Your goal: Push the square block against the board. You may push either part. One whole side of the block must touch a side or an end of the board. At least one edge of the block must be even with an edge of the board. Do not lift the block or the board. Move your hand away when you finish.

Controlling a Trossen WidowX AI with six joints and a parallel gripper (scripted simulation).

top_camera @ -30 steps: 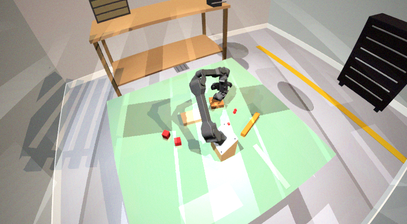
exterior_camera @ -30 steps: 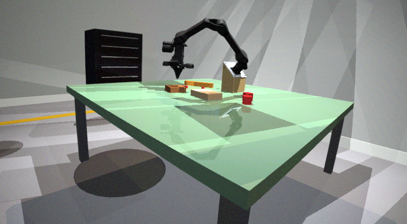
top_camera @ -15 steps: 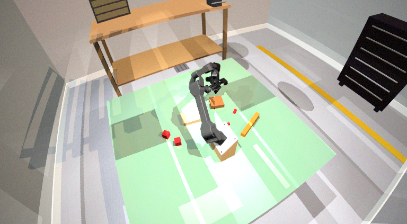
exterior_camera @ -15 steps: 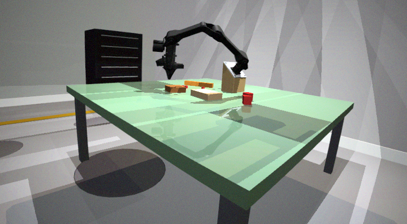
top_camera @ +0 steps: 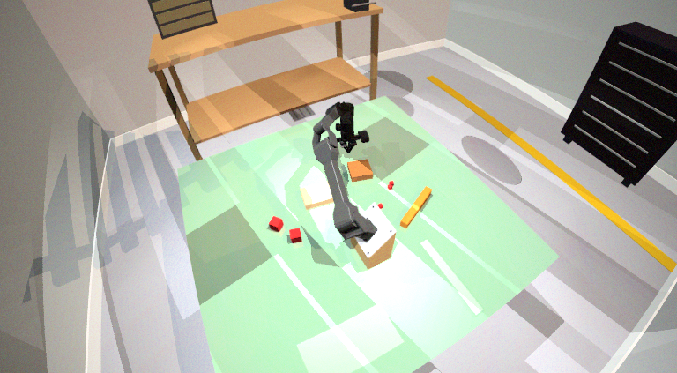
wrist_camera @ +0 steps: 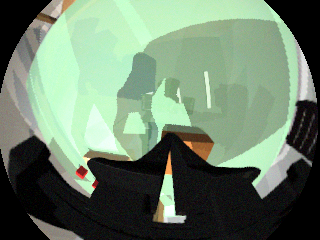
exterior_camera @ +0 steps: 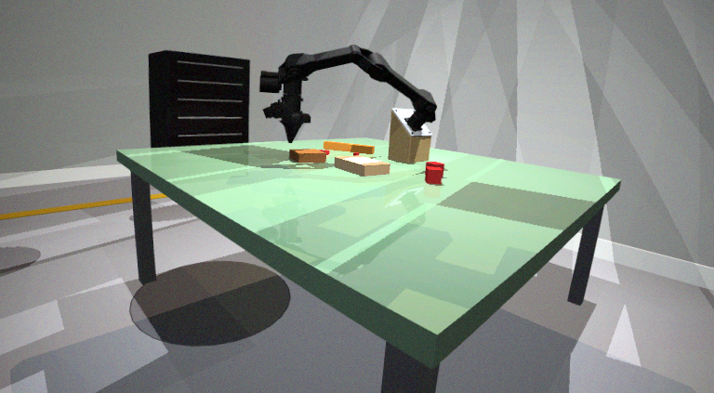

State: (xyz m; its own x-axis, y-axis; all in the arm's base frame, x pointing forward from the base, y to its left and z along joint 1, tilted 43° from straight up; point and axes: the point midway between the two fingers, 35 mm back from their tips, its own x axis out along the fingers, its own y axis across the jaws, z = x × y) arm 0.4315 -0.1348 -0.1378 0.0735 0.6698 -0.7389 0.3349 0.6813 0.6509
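The orange square block lies 9 cm behind my gripper tip, 5 cm below it and 1 cm to the right of it. Round my gripper tip: long bar: 39 cm behind, 9 cm to the right, 5 cm below; then tan board: 21 cm to the left, 11 cm behind, 5 cm below.
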